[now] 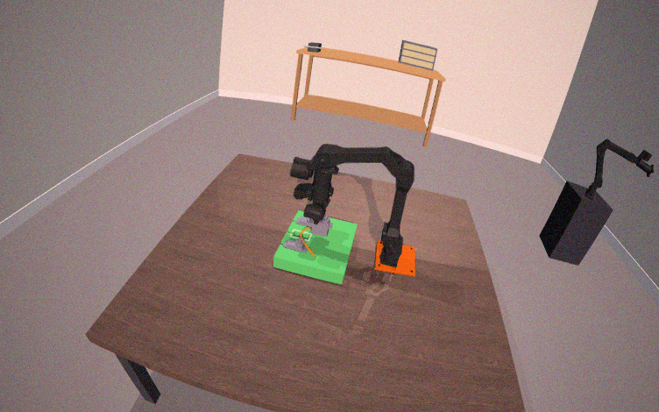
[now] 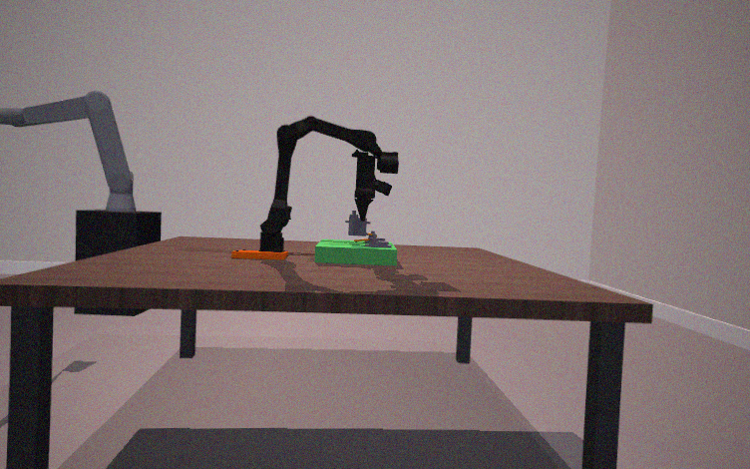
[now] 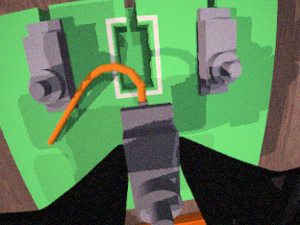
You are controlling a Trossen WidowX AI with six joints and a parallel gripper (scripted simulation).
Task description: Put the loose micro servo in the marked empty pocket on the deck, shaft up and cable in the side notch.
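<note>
Now: gripper tip 10 cm above the green deck and 6 cm past it.
</note>
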